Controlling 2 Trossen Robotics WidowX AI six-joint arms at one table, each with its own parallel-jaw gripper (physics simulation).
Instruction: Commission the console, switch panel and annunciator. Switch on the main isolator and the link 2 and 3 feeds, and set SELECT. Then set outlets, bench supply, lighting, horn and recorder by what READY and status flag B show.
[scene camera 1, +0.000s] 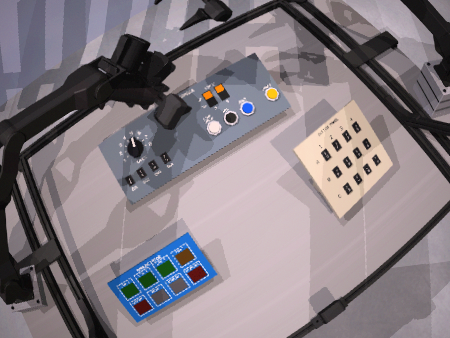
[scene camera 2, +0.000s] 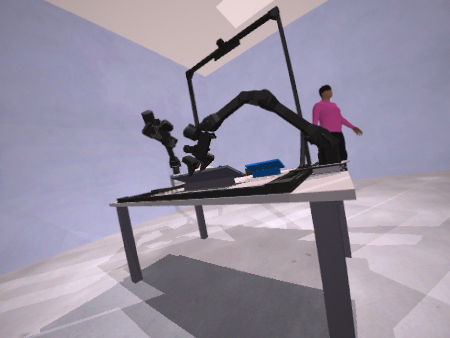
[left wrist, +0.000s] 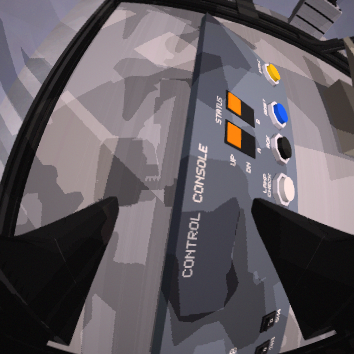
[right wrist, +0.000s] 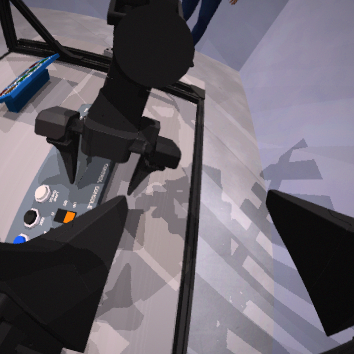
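Seen in the pictures: left gripper, between the fingertips: (scene camera 1: 179, 99) (scene camera 2: 195, 174) (left wrist: 185, 204) (right wrist: 100, 188); right gripper, between the fingertips: (scene camera 1: 167, 16) (scene camera 2: 168, 142) (right wrist: 197, 199); left arm's base, origin of its link: (scene camera 1: 22, 288) (scene camera 2: 330, 163); right arm's base, origin of its link: (scene camera 1: 448, 74) (scene camera 2: 177, 174).
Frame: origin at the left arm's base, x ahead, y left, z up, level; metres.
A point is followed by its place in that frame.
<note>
The grey-blue control console (scene camera 1: 190, 142) {z 0.026, x 0.500, y 0.191 m} (left wrist: 212, 80) {z 0.062, x 0.601, y 0.304 m} lies beneath my left gripper (scene camera 1: 167, 95) {z 0.055, x 0.506, y 0.288 m} (left wrist: 185, 200) {z 0.055, x 0.506, y 0.288 m} (right wrist: 101, 188) {z 0.055, x 0.506, y 0.288 m}, which is open and empty above its CONTROL CONSOLE lettering. Status flag A (scene camera 1: 209, 97) {z 0.051, x 0.569, y 0.268 m} (left wrist: 240, 140) {z 0.050, x 0.568, y 0.266 m} and status flag B (scene camera 1: 221, 91) {z 0.051, x 0.598, y 0.273 m} (left wrist: 241, 109) {z 0.050, x 0.598, y 0.272 m} show orange on the UP side. The SELECT knob (scene camera 1: 134, 147) {z 0.065, x 0.387, y 0.204 m} points up the picture; its number is too blurred to read. The cream switch panel (scene camera 1: 320, 175) {z 0.055, x 0.715, y 0.015 m} has three rows of black rockers, settings unreadable. The blue annunciator (scene camera 1: 162, 287) {z 0.025, x 0.356, y -0.085 m} has green, brown, dark red and grey tiles. My right gripper (right wrist: 197, 199) {z 0.226, x 0.538, y 0.383 m} is open and empty, away from the console.
White, black, blue and yellow buttons line the console's near side; the white button (scene camera 1: 214, 128) {z 0.034, x 0.557, y 0.200 m} (left wrist: 285, 189) {z 0.038, x 0.553, y 0.208 m} is beside a left finger in the left wrist view. Small black switches sit below the knob. A black frame (scene camera 1: 390, 280) borders the table. A person (scene camera 2: 330, 117) stands beyond it.
</note>
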